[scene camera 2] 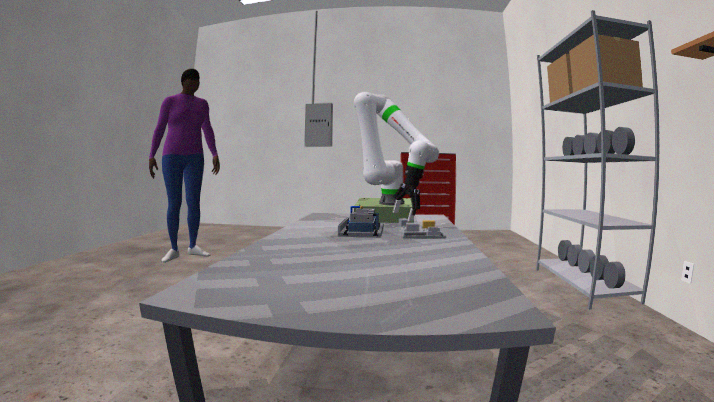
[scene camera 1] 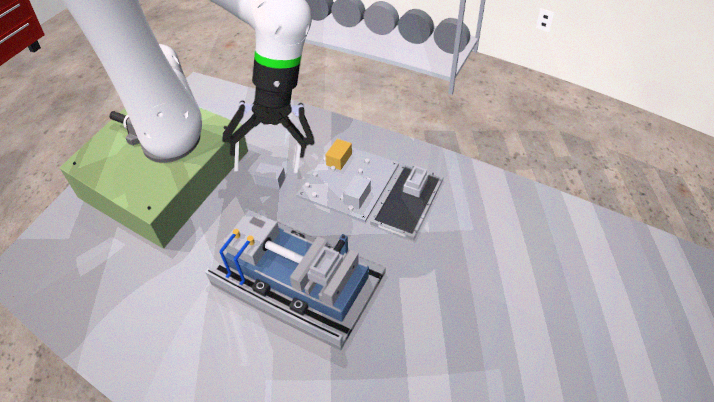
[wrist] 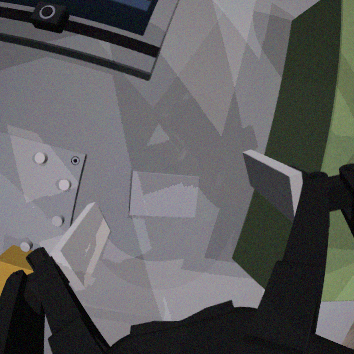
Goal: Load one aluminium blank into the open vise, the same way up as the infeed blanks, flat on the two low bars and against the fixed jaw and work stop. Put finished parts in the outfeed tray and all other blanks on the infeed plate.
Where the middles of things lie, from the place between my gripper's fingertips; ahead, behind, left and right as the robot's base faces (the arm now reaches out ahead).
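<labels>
I find the dark outfeed tray (scene camera 1: 400, 211) 32 cm ahead of my hand, 7 cm to the left of it and 4 cm below it. The infeed plate (scene camera 1: 329, 185), for its part, is 17 cm ahead of my hand and 8 cm to the left of it, and it is 4 cm below my hand.
</labels>
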